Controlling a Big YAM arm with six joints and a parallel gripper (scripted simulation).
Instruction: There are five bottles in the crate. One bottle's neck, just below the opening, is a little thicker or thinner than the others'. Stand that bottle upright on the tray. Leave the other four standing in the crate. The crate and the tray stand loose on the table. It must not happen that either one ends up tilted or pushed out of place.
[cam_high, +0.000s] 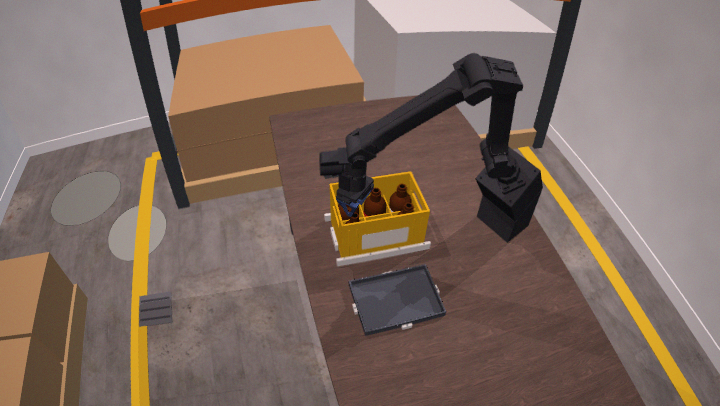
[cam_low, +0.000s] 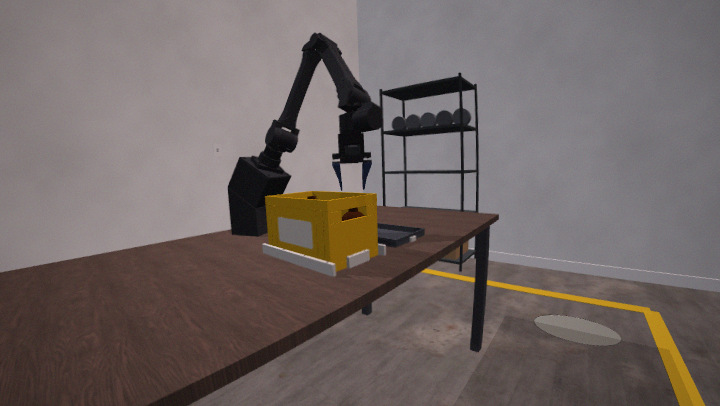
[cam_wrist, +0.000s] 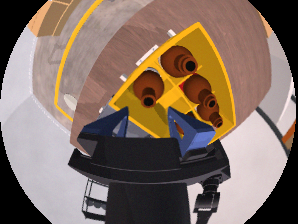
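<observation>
My gripper is now 110 mm above the glass bottle. The rest, counted from my hand: dark tray: 210 mm to the left, 180 mm below, 110 mm behind; yellow crate: 110 mm below, 80 mm behind, 60 mm to the right.
</observation>
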